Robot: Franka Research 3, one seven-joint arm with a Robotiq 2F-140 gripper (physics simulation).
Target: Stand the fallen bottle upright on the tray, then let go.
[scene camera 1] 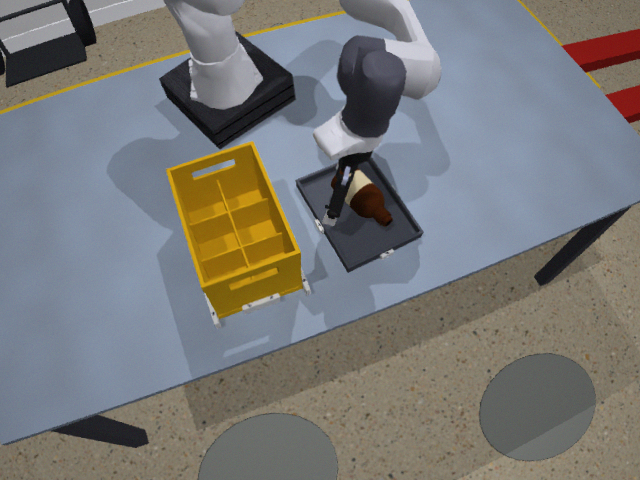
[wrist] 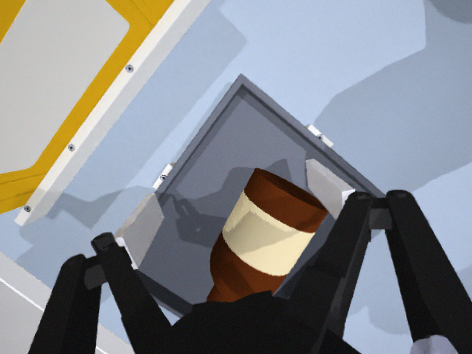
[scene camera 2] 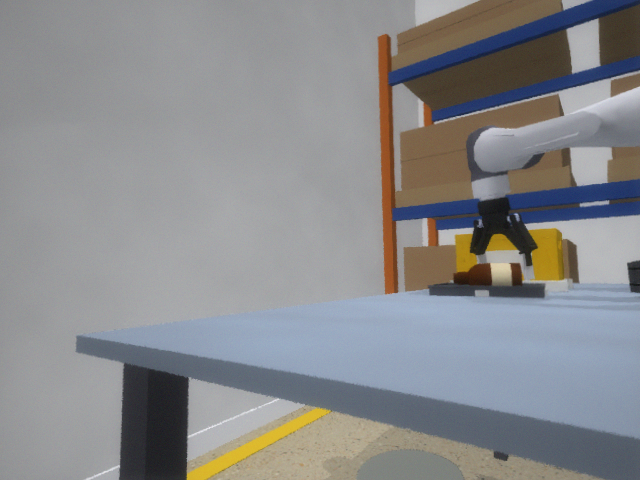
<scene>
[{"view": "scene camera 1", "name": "gripper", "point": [335,195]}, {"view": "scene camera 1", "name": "brown bottle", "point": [363,196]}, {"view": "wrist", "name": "gripper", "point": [232,190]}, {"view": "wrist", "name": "brown bottle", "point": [273,220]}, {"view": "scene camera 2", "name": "gripper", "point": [505,278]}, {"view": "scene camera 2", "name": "brown bottle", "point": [494,274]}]
</scene>
